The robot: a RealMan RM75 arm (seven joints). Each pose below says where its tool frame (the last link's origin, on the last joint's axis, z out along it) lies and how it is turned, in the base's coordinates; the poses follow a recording.
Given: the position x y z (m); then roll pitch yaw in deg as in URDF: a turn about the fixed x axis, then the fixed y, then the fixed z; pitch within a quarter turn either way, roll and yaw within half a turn.
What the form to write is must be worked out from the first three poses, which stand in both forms.
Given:
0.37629 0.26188 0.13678 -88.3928 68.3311 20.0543
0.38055 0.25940 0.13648 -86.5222 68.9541 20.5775
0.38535 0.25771 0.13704 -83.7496 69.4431 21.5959
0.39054 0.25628 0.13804 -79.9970 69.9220 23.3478
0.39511 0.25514 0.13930 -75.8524 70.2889 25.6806
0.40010 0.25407 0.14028 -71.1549 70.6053 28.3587
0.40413 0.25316 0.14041 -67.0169 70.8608 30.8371
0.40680 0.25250 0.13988 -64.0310 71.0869 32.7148
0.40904 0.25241 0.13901 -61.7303 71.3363 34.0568
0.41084 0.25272 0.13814 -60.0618 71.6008 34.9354
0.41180 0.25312 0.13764 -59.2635 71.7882 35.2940
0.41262 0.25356 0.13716 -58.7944 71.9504 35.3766
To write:
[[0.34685 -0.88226 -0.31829], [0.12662 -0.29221 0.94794], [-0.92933 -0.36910 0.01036]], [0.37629 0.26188 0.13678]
[[0.33620 -0.89346 -0.29782], [0.12622 -0.27063 0.95437], [-0.93329 -0.35845 0.02178]], [0.38055 0.25940 0.13648]
[[0.32649 -0.90549 -0.27108], [0.12924 -0.24134 0.96180], [-0.93632 -0.34905 0.03823]], [0.38535 0.25771 0.13704]
[[0.31519 -0.91805 -0.24050], [0.13605 -0.20709 0.96882], [-0.93923 -0.33808 0.05963]], [0.39054 0.25628 0.13804]
[[0.30396 -0.92860 -0.21284], [0.14616 -0.17531 0.97360], [-0.94141 -0.32705 0.08244]], [0.39511 0.25514 0.13930]
[[0.29222 -0.93899 -0.18141], [0.15773 -0.13977 0.97754], [-0.94325 -0.31427 0.10726]], [0.40010 0.25407 0.14028]
[[0.28151 -0.94693 -0.15518], [0.16806 -0.11056 0.97956], [-0.94472 -0.30184 0.12802]], [0.40413 0.25316 0.14041]
[[0.27272 -0.95224 -0.13736], [0.17518 -0.09123 0.98030], [-0.94601 -0.29141 0.14193]], [0.40680 0.25250 0.13988]
[[0.26513 -0.95653 -0.12147], [0.17921 -0.07490 0.98096], [-0.94741 -0.28184 0.15157]], [0.40904 0.25241 0.13901]
[[0.25876 -0.95988 -0.10802], [0.18075 -0.06174 0.98159], [-0.94888 -0.27352 0.15752]], [0.41084 0.25272 0.13814]
[[0.25509 -0.96170 -0.10036], [0.18057 -0.05458 0.98205], [-0.94991 -0.26863 0.15973]], [0.41180 0.25312 0.13764]
[[0.25263 -0.96303 -0.09352], [0.17938 -0.04836 0.98259], [-0.95079 -0.26501 0.16053]], [0.41262 0.25356 0.13716]

